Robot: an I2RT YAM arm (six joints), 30 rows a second.
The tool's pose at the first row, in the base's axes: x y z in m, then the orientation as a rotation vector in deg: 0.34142 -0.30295 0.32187 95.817 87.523 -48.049
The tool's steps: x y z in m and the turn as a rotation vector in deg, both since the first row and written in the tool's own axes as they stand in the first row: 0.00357 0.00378 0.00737 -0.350 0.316 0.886; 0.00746 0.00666 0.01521 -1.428 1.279 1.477; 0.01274 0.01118 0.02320 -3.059 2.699 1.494; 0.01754 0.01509 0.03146 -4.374 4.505 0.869; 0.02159 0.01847 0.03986 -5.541 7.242 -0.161; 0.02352 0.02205 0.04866 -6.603 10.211 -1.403; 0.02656 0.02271 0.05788 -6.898 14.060 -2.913; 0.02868 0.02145 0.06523 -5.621 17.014 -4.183; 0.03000 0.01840 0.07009 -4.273 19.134 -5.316; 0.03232 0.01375 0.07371 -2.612 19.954 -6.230; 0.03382 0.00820 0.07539 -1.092 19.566 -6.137; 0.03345 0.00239 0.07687 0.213 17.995 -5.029; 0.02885 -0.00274 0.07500 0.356 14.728 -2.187; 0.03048 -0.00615 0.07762 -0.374 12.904 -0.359
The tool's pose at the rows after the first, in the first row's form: 0.34551 -0.30744 0.31520 96.331 86.952 -47.045; 0.34872 -0.31212 0.30794 96.547 87.221 -45.080; 0.35370 -0.31625 0.29956 96.279 88.422 -42.587; 0.35803 -0.32084 0.29139 96.060 90.416 -40.407; 0.36176 -0.32593 0.28373 96.237 93.364 -37.833; 0.36550 -0.33250 0.27766 96.439 96.627 -35.224; 0.36643 -0.33868 0.27021 97.515 100.608 -32.658; 0.36536 -0.34369 0.26438 99.403 103.613 -32.018; 0.36245 -0.34693 0.26043 100.937 105.951 -32.030; 0.35802 -0.34852 0.25619 102.108 107.208 -33.305; 0.35263 -0.34887 0.25360 103.154 106.685 -34.969; 0.34681 -0.35003 0.25267 104.010 104.380 -36.906; 0.34129 -0.35066 0.25715 104.041 99.380 -38.244; 0.33804 -0.35184 0.25412 103.543 96.482 -38.100
